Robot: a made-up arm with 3 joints.
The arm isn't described. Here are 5 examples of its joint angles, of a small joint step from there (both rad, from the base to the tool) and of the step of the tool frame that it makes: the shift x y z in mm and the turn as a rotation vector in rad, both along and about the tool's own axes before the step.
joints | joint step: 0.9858 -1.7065 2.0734 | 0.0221 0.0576 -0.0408
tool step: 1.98 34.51 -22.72 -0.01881 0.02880 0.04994
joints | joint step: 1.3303 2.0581 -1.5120 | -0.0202 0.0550 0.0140
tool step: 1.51 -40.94 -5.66 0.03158 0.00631 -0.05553
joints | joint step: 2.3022 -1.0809 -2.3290 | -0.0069 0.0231 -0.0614
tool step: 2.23 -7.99 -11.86 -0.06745 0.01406 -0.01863
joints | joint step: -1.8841 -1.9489 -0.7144 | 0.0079 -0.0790 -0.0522
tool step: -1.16 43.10 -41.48 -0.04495 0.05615 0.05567
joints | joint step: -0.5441 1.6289 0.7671 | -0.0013 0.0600 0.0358
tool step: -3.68 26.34 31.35 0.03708 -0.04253 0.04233
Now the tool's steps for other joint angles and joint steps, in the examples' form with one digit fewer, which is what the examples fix.
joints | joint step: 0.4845 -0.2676 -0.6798 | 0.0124 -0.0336 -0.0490
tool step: 0.2 13.1 -24.3 -0.0455 0.0333 0.0127
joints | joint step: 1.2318 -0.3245 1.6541 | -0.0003 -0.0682 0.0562
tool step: -3.1 -52.7 4.8 0.0561 -0.0073 -0.0678
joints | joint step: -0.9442 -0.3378 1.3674 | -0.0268 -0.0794 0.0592
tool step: 1.1 -55.7 -25.1 0.0493 0.0383 -0.0739
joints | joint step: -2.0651 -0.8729 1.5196 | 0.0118 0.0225 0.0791
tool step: -1.0 8.1 6.5 0.0881 -0.0079 0.0224
